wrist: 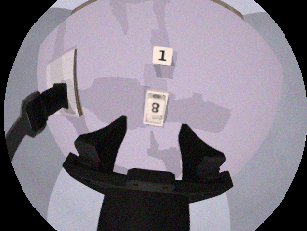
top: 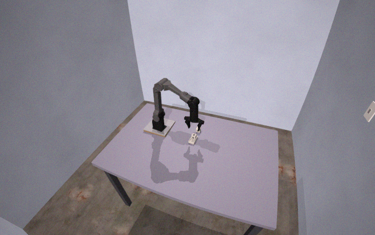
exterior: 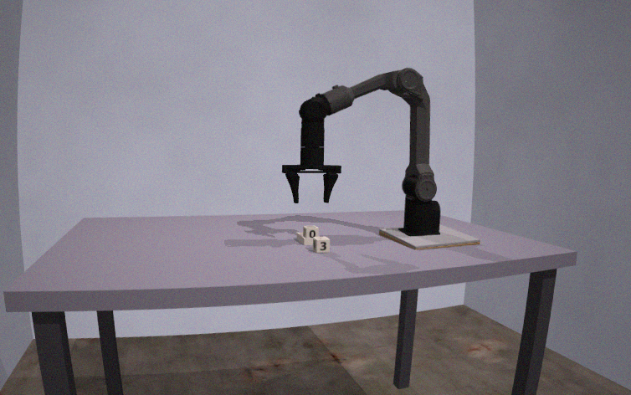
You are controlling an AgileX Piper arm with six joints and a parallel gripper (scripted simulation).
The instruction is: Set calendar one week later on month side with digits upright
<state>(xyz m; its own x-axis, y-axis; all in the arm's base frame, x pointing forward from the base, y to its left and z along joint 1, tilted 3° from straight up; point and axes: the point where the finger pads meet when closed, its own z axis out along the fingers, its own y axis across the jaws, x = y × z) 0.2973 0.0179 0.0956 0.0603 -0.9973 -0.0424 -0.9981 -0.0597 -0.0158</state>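
Now: hand 80 mm above the cream cube. Also, from my hand: tray 20 mm to the right, 100 mm below.
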